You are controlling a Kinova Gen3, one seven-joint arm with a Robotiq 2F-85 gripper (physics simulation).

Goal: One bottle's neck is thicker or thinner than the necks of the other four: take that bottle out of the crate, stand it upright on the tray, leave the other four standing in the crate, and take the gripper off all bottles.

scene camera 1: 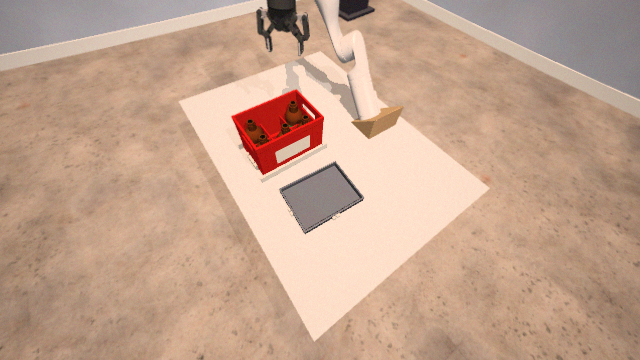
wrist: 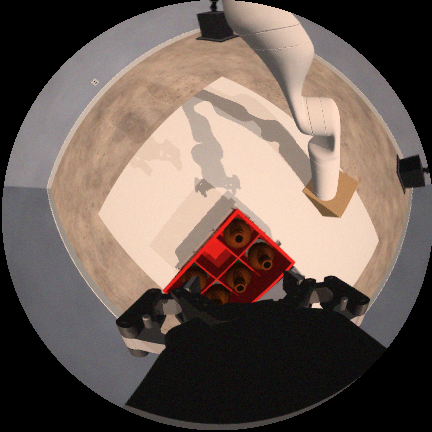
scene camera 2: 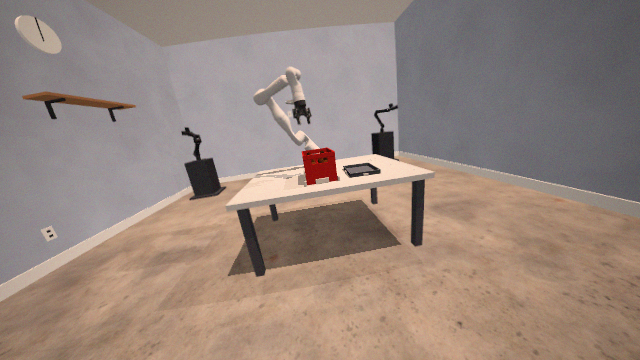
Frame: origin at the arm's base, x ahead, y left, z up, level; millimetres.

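Where they show: gripper, fingertip midpoint: [scene camera 1: 285, 53] [wrist: 242, 283] [scene camera 2: 304, 124]; arm's base, origin of the base link: [scene camera 1: 368, 116] [wrist: 324, 188].
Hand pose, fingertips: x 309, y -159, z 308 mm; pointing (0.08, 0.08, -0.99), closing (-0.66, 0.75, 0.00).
Note:
Each offset is from my fingertips to the top centre of the thing. "*": to the spot under its first point. Level surfaces: height alone.
The red crate @(81 mm ahead, 41 mm left, 179 mm down) [scene camera 1: 269, 160] [scene camera 2: 320, 175] [wrist: 265, 235] stands on the table with its brown bottles upright inside. In the wrist view one bottle @(12 mm back, 0 mm left, 191 mm down) [wrist: 237, 232] is in the top corner, one bottle @(4 mm back, 92 mm left, 191 mm down) [wrist: 260, 254] is to its lower right, one bottle @(80 mm ahead, 81 mm left, 191 mm down) [wrist: 238, 276] is mid-row, and two more @(169 mm ahead, 11 mm right, 191 mm down) [wrist: 194, 275] @(171 mm ahead, 78 mm left, 191 mm down) [wrist: 217, 294] are partly hidden by the gripper. The middle compartment of one row is empty. I cannot tell which neck differs. The grey tray @(* 106 mm ahead, 327 mm left, 349 mm down) [scene camera 1: 321, 197] [scene camera 2: 362, 170] lies beside the crate, empty. My gripper [scene camera 1: 285, 51] [scene camera 2: 304, 122] [wrist: 242, 283] is open, empty and high above the crate.
A tan wedge-shaped block [scene camera 1: 382, 124] [wrist: 342, 197] is at the arm's base on the white table @(354 mm down) [scene camera 1: 400, 210] [scene camera 2: 280, 192]. Pale strips @(* 93 mm ahead, 144 mm left, 344 mm down) [scene camera 1: 295, 163] lie along the crate's foot. Dark pedestals [scene camera 2: 202, 177] [scene camera 2: 383, 145] stand on the floor away from the table.

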